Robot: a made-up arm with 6 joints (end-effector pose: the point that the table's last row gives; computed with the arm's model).
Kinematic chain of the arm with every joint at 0, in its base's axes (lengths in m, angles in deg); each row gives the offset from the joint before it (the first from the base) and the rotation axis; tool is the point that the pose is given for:
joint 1: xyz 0 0 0.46 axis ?
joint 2: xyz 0.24 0 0 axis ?
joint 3: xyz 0 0 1.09 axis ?
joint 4: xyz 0 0 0.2 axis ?
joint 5: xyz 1.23 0 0 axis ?
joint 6: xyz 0.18 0 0 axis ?
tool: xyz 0 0 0
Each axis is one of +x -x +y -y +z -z.
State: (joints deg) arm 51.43 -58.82 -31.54 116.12 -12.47 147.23
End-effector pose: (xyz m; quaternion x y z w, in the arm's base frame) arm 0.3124 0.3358 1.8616 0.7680 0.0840 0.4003 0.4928
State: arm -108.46 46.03 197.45 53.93 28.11 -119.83
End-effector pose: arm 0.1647 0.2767 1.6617 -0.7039 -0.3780 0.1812 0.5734
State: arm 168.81 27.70 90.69 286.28 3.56 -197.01
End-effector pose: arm -1.1809 0.2445 2.7732 0.3003 -0.6167 0.5732 0.4482
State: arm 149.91 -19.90 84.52 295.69 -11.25 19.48
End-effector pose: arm 0.5554 -0.3584 2.8011 -0.7059 0.0025 -0.6884 0.1670
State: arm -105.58 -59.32 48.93 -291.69 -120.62 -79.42
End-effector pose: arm 0.1808 1.1844 2.0525 -0.2204 0.7169 0.6581 0.0655
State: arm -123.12 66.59 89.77 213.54 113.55 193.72
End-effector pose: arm -1.3223 -1.8600 1.4063 0.5325 0.5002 -0.6662 0.1502
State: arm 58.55 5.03 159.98 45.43 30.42 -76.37
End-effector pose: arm -0.5934 -0.8458 1.8932 -0.3110 0.8982 -0.3003 0.0799
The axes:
joint 1: +z
joint 2: +y
joint 3: -y
joint 4: -x
joint 5: -y
joint 6: -x

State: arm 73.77 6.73 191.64 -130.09 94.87 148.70
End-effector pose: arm -0.1017 -0.8404 1.3543 0.8015 -0.2623 0.2472 0.4772
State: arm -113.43 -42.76 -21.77 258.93 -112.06 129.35
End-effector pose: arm -0.0494 -0.5258 1.8933 -0.5215 -0.0183 -0.0003 0.8530
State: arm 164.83 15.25 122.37 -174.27 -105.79 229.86
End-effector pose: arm 0.1661 -0.0630 2.5307 0.8705 -0.0413 -0.3285 0.3641
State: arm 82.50 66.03 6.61 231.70 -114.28 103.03
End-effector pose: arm 0.1443 2.0828 0.0611 0.3950 0.2751 0.8723 0.0865
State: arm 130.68 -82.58 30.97 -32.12 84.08 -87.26
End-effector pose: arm 1.1556 -1.1984 1.6048 -0.6189 0.1829 -0.0300 0.7633
